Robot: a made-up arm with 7 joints. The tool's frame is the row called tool.
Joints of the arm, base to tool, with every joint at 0 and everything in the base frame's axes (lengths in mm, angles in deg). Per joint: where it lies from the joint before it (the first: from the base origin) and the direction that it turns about. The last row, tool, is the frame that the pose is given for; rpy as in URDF.
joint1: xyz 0 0 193 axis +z
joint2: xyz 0 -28 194 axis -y
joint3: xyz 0 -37 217 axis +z
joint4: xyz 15 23 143 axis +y
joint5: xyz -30 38 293 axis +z
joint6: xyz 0 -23 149 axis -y
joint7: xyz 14 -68 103 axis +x
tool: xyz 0 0 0 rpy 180 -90 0
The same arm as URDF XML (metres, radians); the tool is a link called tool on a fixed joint. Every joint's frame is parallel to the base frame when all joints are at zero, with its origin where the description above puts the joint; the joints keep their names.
<robot name="arm">
<joint name="joint1" type="continuous"><parent link="base_link"/><child link="link1"/><origin xyz="0 0 0.193" rpy="0 0 0"/><axis xyz="0 0 1"/></joint>
<joint name="joint2" type="continuous"><parent link="link1"/><child link="link2"/><origin xyz="0 -0.028 0.194" rpy="0 0 0"/><axis xyz="0 -1 0"/></joint>
<joint name="joint3" type="continuous"><parent link="link2"/><child link="link3"/><origin xyz="0 -0.037 0.217" rpy="0 0 0"/><axis xyz="0 0 1"/></joint>
<joint name="joint4" type="continuous"><parent link="link3"/><child link="link4"/><origin xyz="0.015 0.023 0.143" rpy="0 0 0"/><axis xyz="0 1 0"/></joint>
<joint name="joint5" type="continuous"><parent link="link4"/><child link="link5"/><origin xyz="-0.03 0.038 0.293" rpy="0 0 0"/><axis xyz="0 0 1"/></joint>
<joint name="joint6" type="continuous"><parent link="link5"/><child link="link6"/><origin xyz="0 -0.023 0.149" rpy="0 0 0"/><axis xyz="0 -1 0"/></joint>
<joint name="joint7" type="continuous"><parent link="link6"/><child link="link7"/><origin xyz="0.014 -0.068 0.103" rpy="0 0 0"/><axis xyz="1 0 0"/></joint>
<joint name="tool_joint" type="fixed"><parent link="link7"/><child link="tool"/><origin xyz="0 0 0" rpy="3.1416 -1.5708 0"/></joint>
<link name="base_link"/>
<link name="link1"/>
<link name="link2"/>
<link name="link3"/>
<link name="link4"/>
<link name="link5"/>
<link name="link6"/>
<link name="link7"/>
<link name="tool"/>
</robot>

